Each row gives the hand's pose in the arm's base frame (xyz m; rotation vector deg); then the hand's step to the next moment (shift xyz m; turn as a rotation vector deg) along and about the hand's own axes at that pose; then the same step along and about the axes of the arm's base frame.
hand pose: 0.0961 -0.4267 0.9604 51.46 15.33 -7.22
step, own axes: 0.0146 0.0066 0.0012 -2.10 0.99 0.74
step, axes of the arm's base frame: 0.0157 0.0032 0.0016 -1.67 0.02 1.78
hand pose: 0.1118 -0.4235 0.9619 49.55 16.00 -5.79
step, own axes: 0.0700 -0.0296 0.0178 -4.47 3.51 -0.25
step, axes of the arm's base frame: 0.0648 -0.0310 -0.0306 -3.63 2.35 3.69
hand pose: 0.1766 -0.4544 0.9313 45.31 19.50 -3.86
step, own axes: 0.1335 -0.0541 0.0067 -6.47 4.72 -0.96
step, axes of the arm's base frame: 0.1177 -0.0339 -0.0760 -5.49 3.57 4.71
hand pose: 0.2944 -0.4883 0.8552 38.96 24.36 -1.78
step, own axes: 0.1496 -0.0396 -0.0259 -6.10 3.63 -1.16
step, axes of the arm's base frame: 0.1206 0.0014 -0.1004 -5.41 2.88 3.77
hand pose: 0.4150 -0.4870 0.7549 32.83 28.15 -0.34
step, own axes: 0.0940 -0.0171 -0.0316 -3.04 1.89 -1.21
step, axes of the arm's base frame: 0.0668 0.0142 -0.0740 -2.96 1.83 1.46
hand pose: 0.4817 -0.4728 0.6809 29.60 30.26 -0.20
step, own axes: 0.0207 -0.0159 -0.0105 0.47 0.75 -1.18
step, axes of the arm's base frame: 0.0108 -0.0063 -0.0252 -0.06 1.27 -0.75
